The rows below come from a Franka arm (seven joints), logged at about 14 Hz.
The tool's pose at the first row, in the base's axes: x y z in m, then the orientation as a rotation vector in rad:
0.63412 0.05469 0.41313 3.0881 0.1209 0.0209
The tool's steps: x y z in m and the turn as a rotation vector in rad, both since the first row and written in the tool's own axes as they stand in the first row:
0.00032 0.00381 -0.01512 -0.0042 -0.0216 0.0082
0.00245 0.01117 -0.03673 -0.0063 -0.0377 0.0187
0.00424 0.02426 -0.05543 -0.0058 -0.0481 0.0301
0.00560 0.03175 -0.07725 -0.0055 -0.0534 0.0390
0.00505 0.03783 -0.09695 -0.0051 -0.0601 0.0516
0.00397 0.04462 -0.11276 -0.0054 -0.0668 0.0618
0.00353 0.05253 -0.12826 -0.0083 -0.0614 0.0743
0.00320 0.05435 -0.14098 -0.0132 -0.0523 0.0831
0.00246 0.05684 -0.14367 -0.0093 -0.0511 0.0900
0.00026 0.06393 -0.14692 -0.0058 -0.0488 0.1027
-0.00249 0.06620 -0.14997 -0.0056 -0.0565 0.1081
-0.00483 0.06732 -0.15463 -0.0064 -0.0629 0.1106
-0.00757 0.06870 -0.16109 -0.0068 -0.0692 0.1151
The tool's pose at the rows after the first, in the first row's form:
0.63450 0.05168 0.42843 3.0837 0.1072 -0.0119
0.63686 0.04561 0.45041 3.0814 0.0902 -0.0361
0.63937 0.03367 0.46978 3.0818 0.0723 -0.0517
0.64097 0.02742 0.49197 3.0821 0.0583 -0.0595
0.64059 0.02231 0.51195 3.0825 0.0386 -0.0694
0.63980 0.01627 0.52808 3.0819 0.0226 -0.0793
0.63974 0.00914 0.54396 3.0796 0.0036 -0.0702
0.63935 0.00794 0.55675 3.0754 -0.0097 -0.0555
0.63877 0.00554 0.55956 3.0794 -0.0202 -0.0537
0.63707 -0.00153 0.56314 3.0830 -0.0397 -0.0499
0.63446 -0.00385 0.56627 3.0826 -0.0483 -0.0616
0.63214 -0.00491 0.57096 3.0813 -0.0524 -0.0713
0.62942 -0.00617 0.57745 3.0803 -0.0596 -0.0808

